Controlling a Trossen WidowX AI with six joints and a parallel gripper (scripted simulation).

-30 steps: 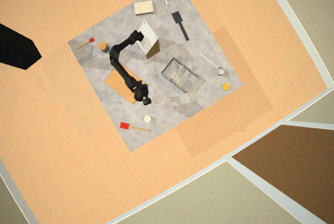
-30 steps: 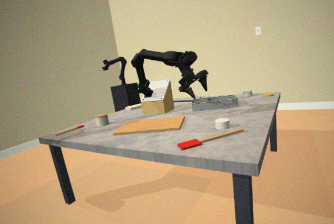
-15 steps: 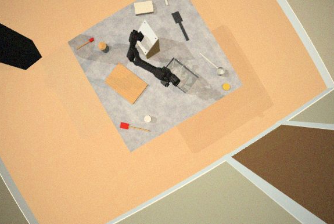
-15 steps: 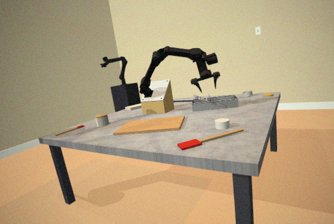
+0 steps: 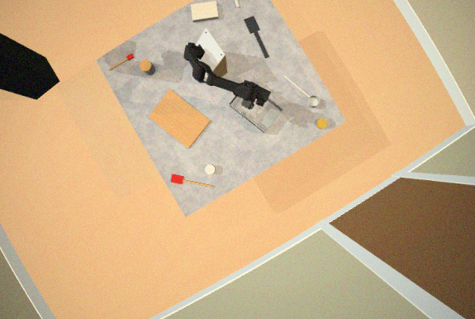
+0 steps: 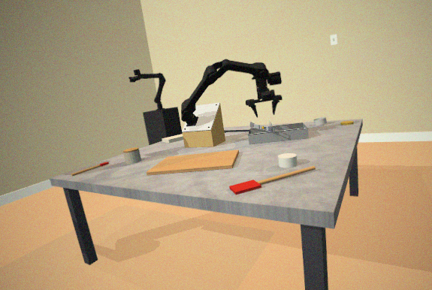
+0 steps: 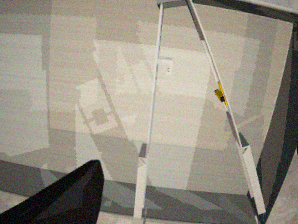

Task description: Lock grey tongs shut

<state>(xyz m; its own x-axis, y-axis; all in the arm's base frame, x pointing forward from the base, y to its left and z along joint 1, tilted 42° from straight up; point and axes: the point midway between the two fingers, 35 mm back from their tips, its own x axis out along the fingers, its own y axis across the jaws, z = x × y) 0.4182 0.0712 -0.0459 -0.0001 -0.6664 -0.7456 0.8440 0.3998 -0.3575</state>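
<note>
The yellow piece lies 60 mm below my gripper tip, 20 mm to the right of it and 10 mm behind it. Also, from my gripper tip: white cup: 450 mm to the right, 210 mm ahead, 110 mm below; then wooden board: 440 mm to the right, 190 mm behind, 120 mm below; then roasting tin: 100 mm below, 40 mm ahead, 30 mm to the left.
</note>
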